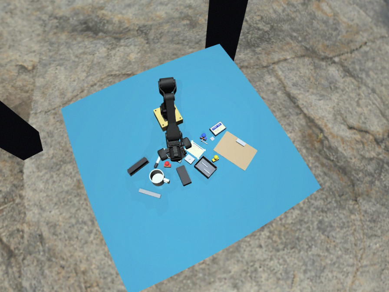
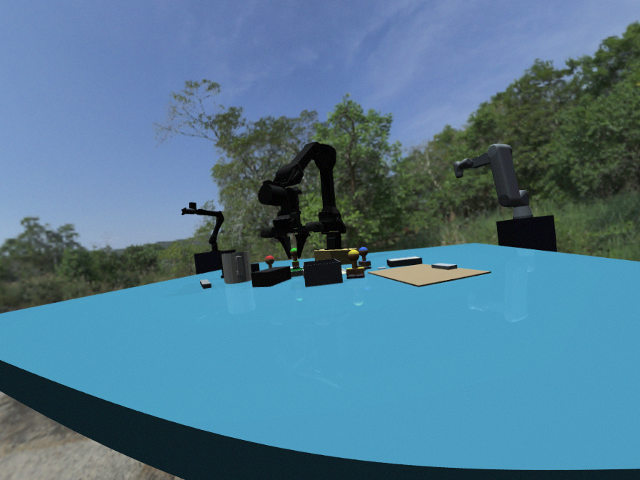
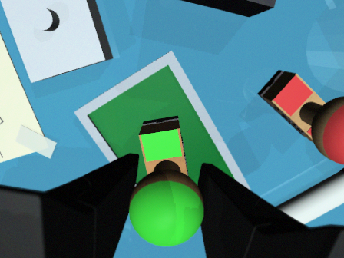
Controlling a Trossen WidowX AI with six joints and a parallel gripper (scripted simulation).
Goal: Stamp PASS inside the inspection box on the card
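The green-knobbed stamp is 1 cm below my gripper tip and 1 cm behind it. From my gripper tip the other things lie so: green ink pad 4 cm below, 1 cm behind; then marker 11 cm to the right, 4 cm below, 3 cm behind; then red stamp 7 cm to the right, 3 cm below, 3 cm ahead.
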